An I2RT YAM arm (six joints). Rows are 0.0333 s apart.
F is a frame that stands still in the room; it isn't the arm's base.
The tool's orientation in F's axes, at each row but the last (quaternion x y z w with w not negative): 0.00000, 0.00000, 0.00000, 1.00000; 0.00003, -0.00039, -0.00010, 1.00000; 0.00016, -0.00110, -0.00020, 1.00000; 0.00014, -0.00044, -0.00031, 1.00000; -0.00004, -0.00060, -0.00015, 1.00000; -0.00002, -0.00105, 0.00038, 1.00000; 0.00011, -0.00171, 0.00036, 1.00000; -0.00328, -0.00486, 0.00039, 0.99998; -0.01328, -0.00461, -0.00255, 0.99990; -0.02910, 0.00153, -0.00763, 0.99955; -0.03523, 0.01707, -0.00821, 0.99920; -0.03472, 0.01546, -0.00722, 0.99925; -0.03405, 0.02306, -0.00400, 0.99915
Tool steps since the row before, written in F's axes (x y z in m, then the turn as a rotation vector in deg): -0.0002, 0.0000, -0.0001, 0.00, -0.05, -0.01; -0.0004, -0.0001, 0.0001, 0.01, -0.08, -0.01; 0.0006, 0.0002, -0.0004, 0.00, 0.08, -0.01; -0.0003, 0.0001, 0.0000, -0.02, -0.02, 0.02; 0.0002, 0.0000, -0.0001, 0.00, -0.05, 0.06; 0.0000, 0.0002, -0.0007, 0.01, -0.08, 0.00; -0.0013, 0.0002, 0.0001, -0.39, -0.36, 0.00; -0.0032, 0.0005, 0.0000, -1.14, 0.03, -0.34; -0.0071, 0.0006, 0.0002, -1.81, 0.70, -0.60; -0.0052, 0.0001, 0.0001, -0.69, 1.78, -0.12; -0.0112, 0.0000, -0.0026, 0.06, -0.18, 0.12; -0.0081, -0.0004, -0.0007, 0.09, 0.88, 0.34; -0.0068, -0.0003, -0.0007, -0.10, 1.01, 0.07
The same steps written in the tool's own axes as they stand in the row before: -0.0002, 0.0000, -0.0001, 0.00, -0.05, -0.01; -0.0004, -0.0001, 0.0001, 0.01, -0.08, -0.01; 0.0006, 0.0002, -0.0004, 0.00, 0.08, -0.01; -0.0003, 0.0001, 0.0000, -0.02, -0.02, 0.02; 0.0002, 0.0000, -0.0001, 0.00, -0.05, 0.06; 0.0000, 0.0002, -0.0007, 0.01, -0.08, 0.00; -0.0013, 0.0002, 0.0001, -0.39, -0.36, 0.00; -0.0032, 0.0005, 0.0000, -1.14, 0.03, -0.33; -0.0071, 0.0006, 0.0003, -1.82, 0.71, -0.56; -0.0052, 0.0000, 0.0001, -0.72, 1.77, -0.02; -0.0111, 0.0000, -0.0030, 0.06, -0.19, 0.11; -0.0081, -0.0005, -0.0010, 0.07, 0.86, 0.40; -0.0068, -0.0003, -0.0010, -0.11, 1.00, 0.13
